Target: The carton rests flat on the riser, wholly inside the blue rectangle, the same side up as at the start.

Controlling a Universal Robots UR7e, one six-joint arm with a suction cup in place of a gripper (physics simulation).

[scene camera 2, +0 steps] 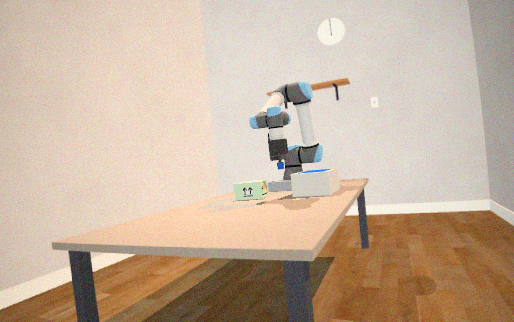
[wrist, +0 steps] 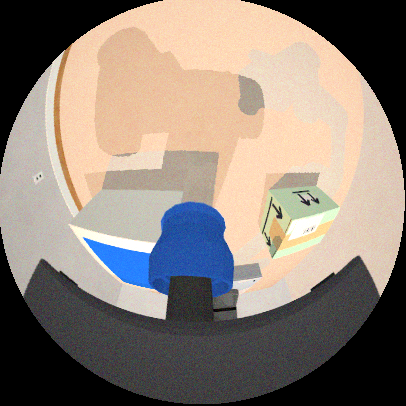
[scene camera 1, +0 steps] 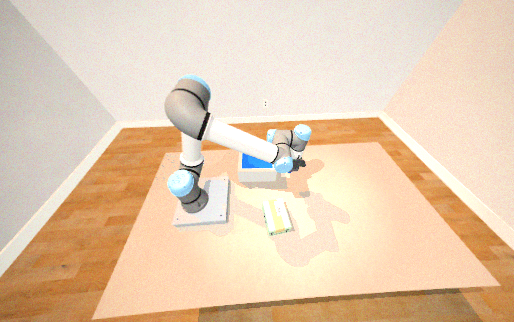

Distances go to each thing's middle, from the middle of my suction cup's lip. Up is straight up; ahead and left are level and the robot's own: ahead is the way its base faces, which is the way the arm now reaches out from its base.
Right now my suction cup is 12 cm past the carton (wrist: 294, 218), 22 cm to the left of it and 12 cm above it. The rest, counted from my suction cup: white riser (scene camera 2: 322, 182) (18 cm behind, 14 cm to the left, 11 cm below).
